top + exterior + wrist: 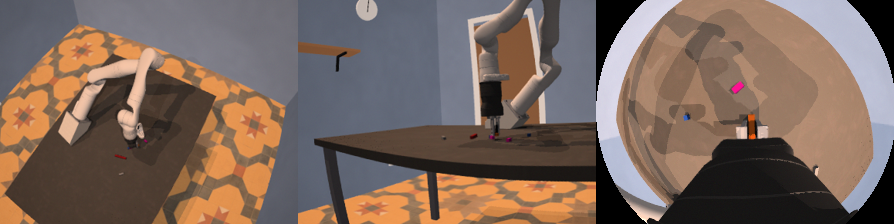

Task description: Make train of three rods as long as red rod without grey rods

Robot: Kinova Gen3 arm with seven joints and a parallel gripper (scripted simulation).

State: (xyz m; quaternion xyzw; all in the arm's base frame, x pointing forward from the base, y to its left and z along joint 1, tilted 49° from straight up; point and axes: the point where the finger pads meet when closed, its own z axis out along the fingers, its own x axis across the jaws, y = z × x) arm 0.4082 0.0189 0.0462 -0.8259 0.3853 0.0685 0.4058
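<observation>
My hand is 1 cm above the orange rod. The rest, counted from my hand: red rod (5 cm behind, 11 cm to the right, 3 cm below); then grey rod (2 cm ahead, 20 cm to the right, 3 cm below).
</observation>
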